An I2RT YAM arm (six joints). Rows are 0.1 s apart.
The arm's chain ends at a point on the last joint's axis. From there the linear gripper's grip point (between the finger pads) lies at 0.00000 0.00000 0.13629 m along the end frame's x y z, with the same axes.
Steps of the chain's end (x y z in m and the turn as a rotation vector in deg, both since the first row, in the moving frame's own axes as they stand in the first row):
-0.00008, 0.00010, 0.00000, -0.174, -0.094, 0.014
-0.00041, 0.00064, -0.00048, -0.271, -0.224, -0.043
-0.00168, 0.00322, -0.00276, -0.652, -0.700, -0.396
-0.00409, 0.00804, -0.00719, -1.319, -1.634, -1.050
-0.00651, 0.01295, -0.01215, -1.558, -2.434, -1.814
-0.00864, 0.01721, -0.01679, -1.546, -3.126, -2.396
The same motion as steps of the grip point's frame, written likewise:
-0.00030, 0.00051, 0.00000, -0.174, -0.094, 0.014
-0.00094, 0.00128, -0.00048, -0.271, -0.224, -0.043
-0.00334, 0.00478, -0.00278, -0.652, -0.700, -0.396
-0.00795, 0.01121, -0.00728, -1.319, -1.634, -1.050
-0.01224, 0.01675, -0.01232, -1.558, -2.434, -1.814
-0.01599, 0.02104, -0.01704, -1.546, -3.126, -2.396

